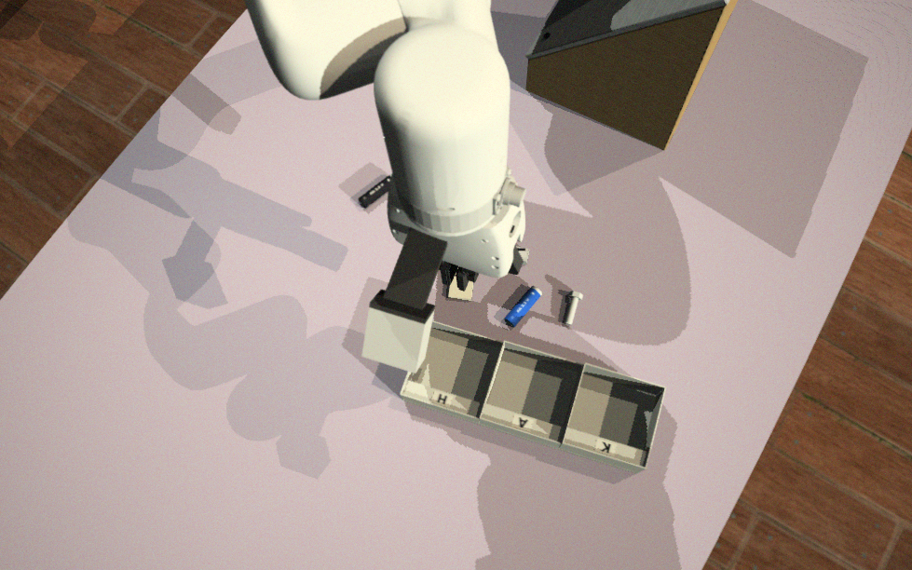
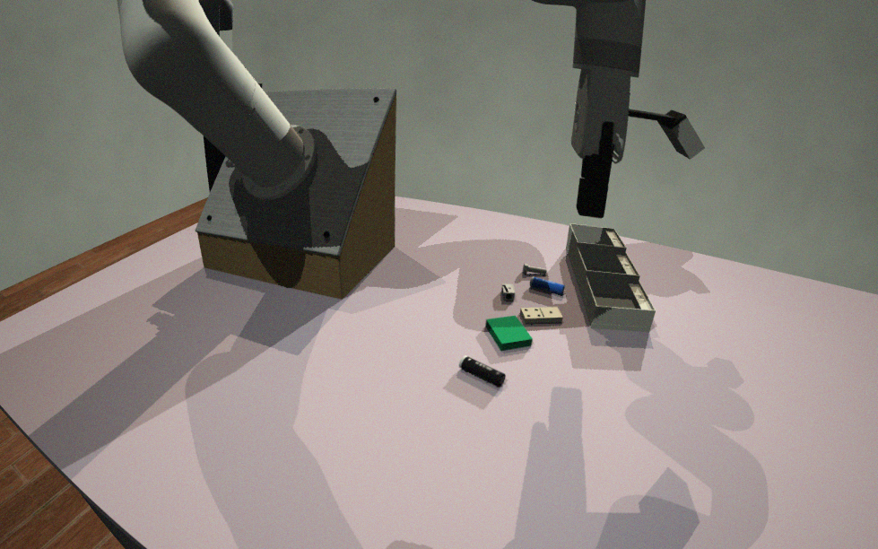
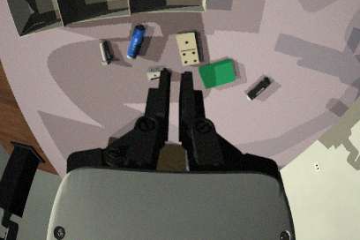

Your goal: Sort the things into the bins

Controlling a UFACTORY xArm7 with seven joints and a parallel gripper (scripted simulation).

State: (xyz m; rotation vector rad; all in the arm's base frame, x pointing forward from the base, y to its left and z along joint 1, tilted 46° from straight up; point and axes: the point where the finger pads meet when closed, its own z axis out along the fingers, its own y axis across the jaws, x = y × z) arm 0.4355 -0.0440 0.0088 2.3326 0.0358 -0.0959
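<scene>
The three-part bin row is 130 mm below my hand, 100 mm to the left of it and 50 mm ahead of it. Also, from my hand: domino: 150 mm below, 40 mm behind, 20 mm to the right; then blue battery: 150 mm below, 50 mm to the left, 40 mm behind; then white pencil sharpener: 150 mm below, 90 mm behind, 20 mm to the left.
</scene>
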